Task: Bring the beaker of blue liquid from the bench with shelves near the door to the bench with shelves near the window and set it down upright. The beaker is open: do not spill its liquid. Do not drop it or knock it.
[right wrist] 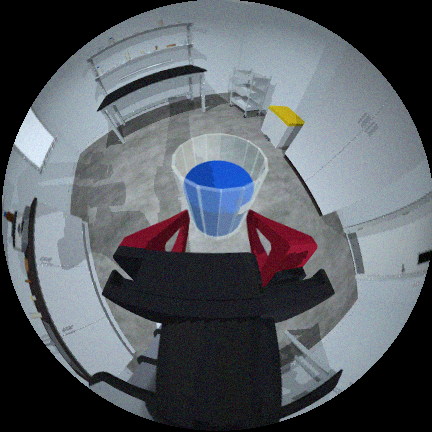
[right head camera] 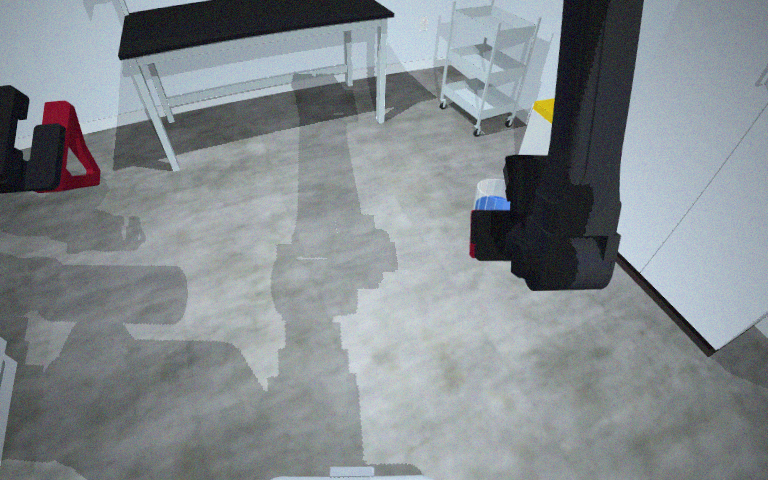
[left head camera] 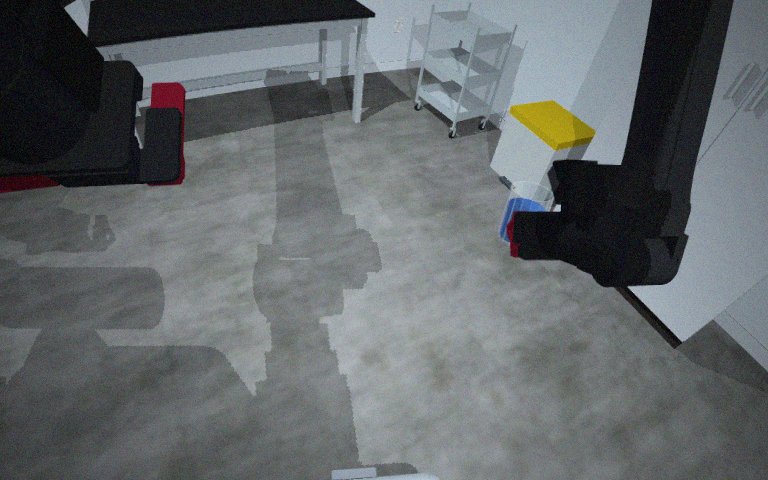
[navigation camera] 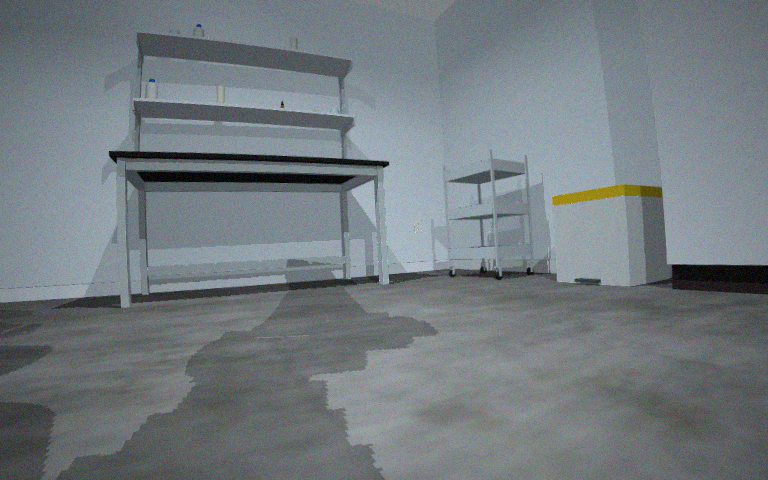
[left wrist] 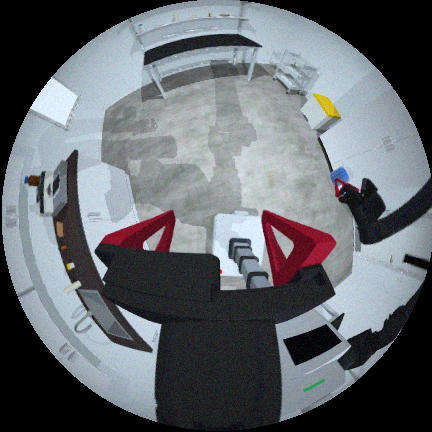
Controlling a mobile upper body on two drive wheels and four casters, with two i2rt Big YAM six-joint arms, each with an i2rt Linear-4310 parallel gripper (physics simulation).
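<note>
The open clear beaker of blue liquid (left head camera: 522, 209) (right head camera: 491, 202) (left wrist: 339, 175) (right wrist: 218, 200) is upright above the floor, between the fingers of my right gripper (right wrist: 217, 214). The liquid lies well below the rim. My right arm hides part of the beaker in both head camera views. My left gripper (left wrist: 217, 214) is wide open and empty, also above the floor. A bench with shelves (left head camera: 226, 19) (right head camera: 254, 25) (left wrist: 200, 44) (navigation camera: 249, 159) stands some way ahead, with a black top and pale legs. I cannot tell from these views whether it is the one by the window.
A wheeled cart (navigation camera: 493, 226) stands right of the bench. A bin with a yellow lid (left head camera: 552, 124) (right wrist: 286, 115) (navigation camera: 606, 195) stands nearer. A white cabinet (right head camera: 679, 226) runs along the right. A dark-topped counter (left wrist: 80, 265) with equipment is at the left. Bottles (navigation camera: 151, 89) stand on the bench's shelves.
</note>
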